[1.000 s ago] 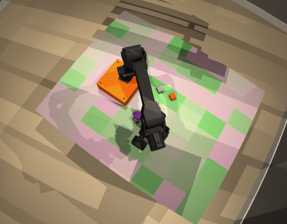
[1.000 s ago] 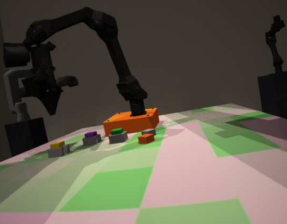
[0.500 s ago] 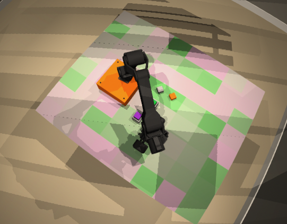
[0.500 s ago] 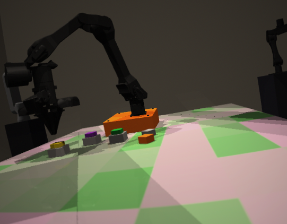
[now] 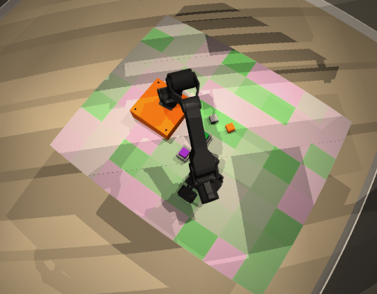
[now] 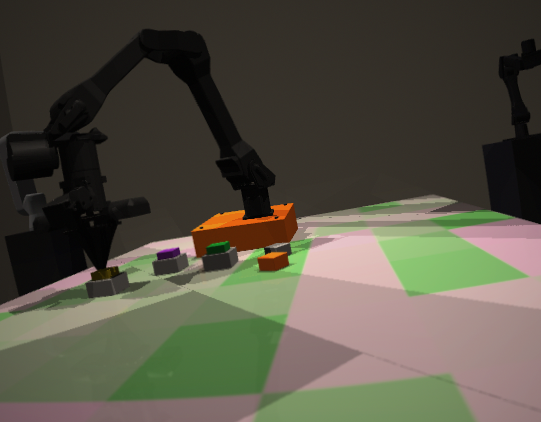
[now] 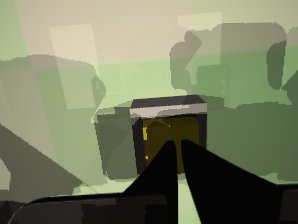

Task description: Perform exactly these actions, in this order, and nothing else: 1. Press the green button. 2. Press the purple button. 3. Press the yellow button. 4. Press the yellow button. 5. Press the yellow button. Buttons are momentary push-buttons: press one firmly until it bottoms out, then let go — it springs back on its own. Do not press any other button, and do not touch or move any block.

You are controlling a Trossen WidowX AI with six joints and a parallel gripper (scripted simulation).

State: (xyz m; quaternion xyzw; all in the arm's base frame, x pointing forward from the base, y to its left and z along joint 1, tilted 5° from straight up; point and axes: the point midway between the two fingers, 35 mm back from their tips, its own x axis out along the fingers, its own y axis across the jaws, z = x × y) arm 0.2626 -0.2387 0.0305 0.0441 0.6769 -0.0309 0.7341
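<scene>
Now: gripper tip 1 cm above the yellow button. Round my gripper tip: green button 18 cm to the left, 7 cm behind, 1 cm below; then purple button 10 cm behind, 8 cm to the left, 1 cm below; then orange block 28 cm to the left, 3 cm below, 1 cm ahead.
</scene>
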